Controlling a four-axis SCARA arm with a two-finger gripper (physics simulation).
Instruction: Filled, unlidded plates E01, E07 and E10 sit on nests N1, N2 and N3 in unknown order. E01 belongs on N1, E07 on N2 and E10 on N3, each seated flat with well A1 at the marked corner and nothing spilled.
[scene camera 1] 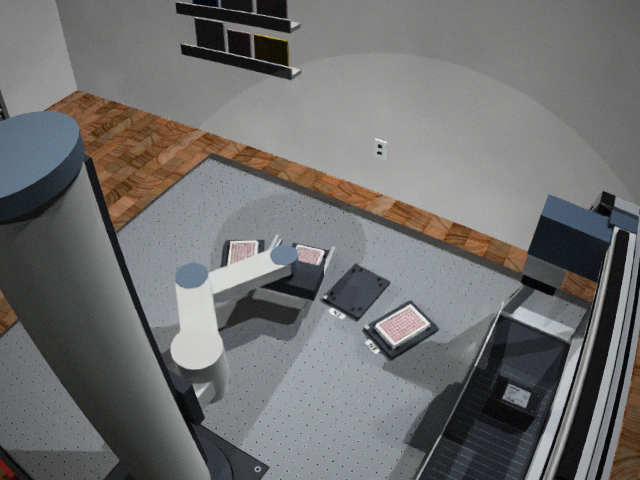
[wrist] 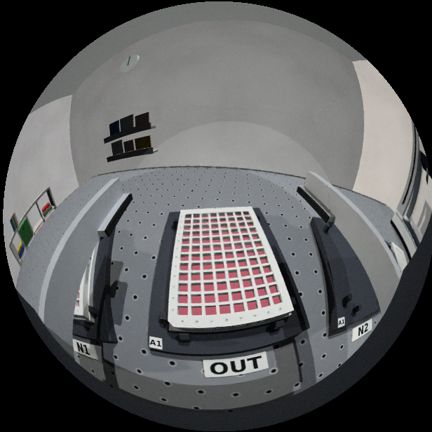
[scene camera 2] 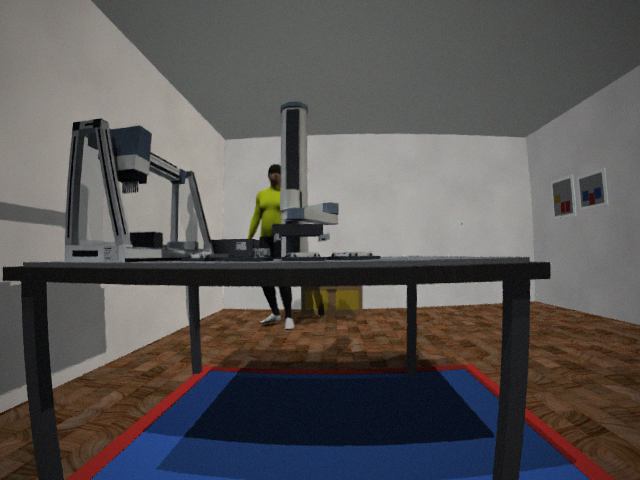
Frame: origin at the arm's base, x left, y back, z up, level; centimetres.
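Seen in the pictures: gripper, fingertip midpoint: (scene camera 1: 305, 243) (scene camera 2: 303, 236).
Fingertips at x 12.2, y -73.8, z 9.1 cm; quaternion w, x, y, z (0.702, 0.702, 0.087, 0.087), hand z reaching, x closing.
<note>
A point is followed by its place in that frame.
My gripper (scene camera 1: 303, 250) {y -73.8, x 12.2, z 9.1 cm} (scene camera 2: 300, 237) {y -73.8, x 12.2, z 9.1 cm} (wrist: 217, 178) is open and empty, its fingers wide apart above the OUT nest (wrist: 160, 280). A white plate with red wells (scene camera 1: 310, 254) {y -75.0, x 11.4, z 3.8 cm} (wrist: 225, 265) lies on that nest, apart from the fingers, and looks flat. Its name and corner letters are too small to read. A second plate (scene camera 1: 242, 252) {y -65.3, x 29.0, z 3.8 cm} (wrist: 86, 290) sits on nest N1 (wrist: 105, 325), partly hidden by the left finger in the wrist view. Nest N2 (scene camera 1: 356, 290) {y -70.9, x -6.1, z 2.5 cm} (wrist: 350, 290) carries no plate. A third plate (scene camera 1: 403, 324) {y -65.9, x -23.0, z 3.7 cm} lies on nest N3 (scene camera 1: 428, 329) {y -68.3, x -29.4, z 2.9 cm}; its name is unreadable.
A gantry machine with a blue head (scene camera 1: 568, 235) {y -69.8, x -53.4, z 47.9 cm} (scene camera 2: 131, 144) {y -77.8, x -49.5, z 43.2 cm} stands beyond N3. A dark box (scene camera 1: 511, 403) {y -50.5, x -56.9, z 13.2 cm} stands on its deck. The arm's column (scene camera 1: 98, 320) {y 1.0, x -7.4, z 68.7 cm} (scene camera 2: 294, 155) {y -7.7, x 1.2, z 57.4 cm} rises from the table. A person in yellow (scene camera 2: 268, 206) stands behind it.
</note>
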